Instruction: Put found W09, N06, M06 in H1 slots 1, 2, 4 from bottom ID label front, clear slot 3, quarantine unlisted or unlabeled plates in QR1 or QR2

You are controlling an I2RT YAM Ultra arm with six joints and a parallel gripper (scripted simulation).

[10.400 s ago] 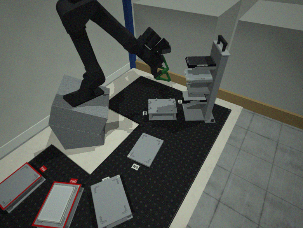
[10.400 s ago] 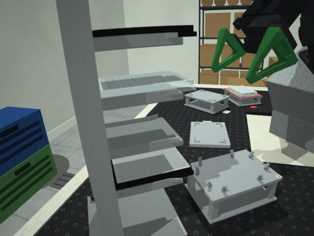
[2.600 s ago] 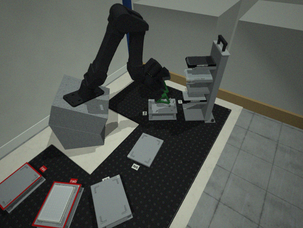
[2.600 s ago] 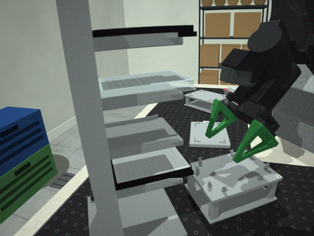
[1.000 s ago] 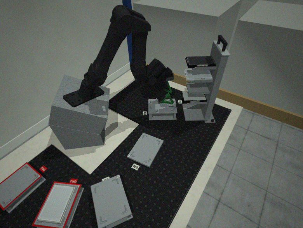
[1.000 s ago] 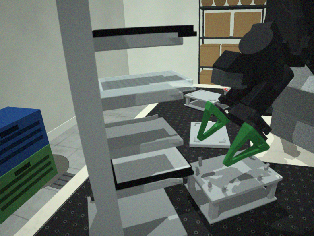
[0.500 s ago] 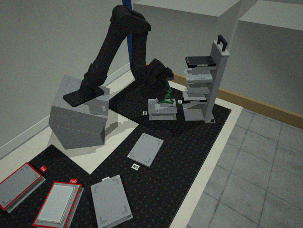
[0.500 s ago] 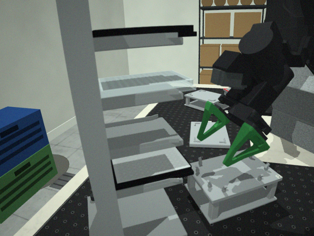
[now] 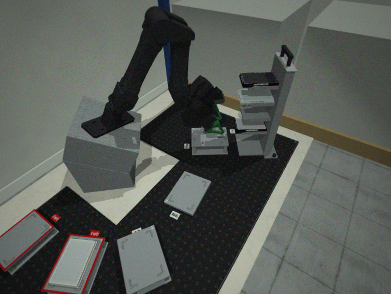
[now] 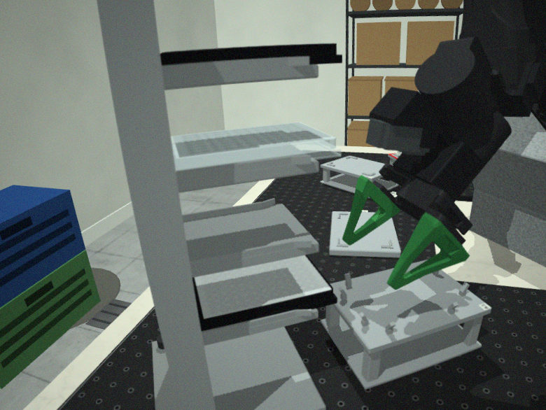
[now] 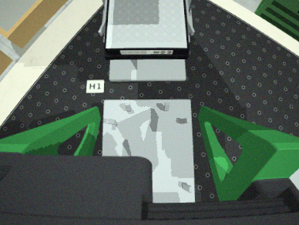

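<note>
My hand is 10 cm short of the clear plate, 8 cm to the right of it and 14 cm below it. From my hand the other things lie so: plate hotel H1 (17 cm ahead, 12 cm to the left, 7 cm above); H1 tag (12 cm to the left, 13 cm below); regrip nest RG (4 cm behind, 3 cm to the right, 7 cm below).
</note>
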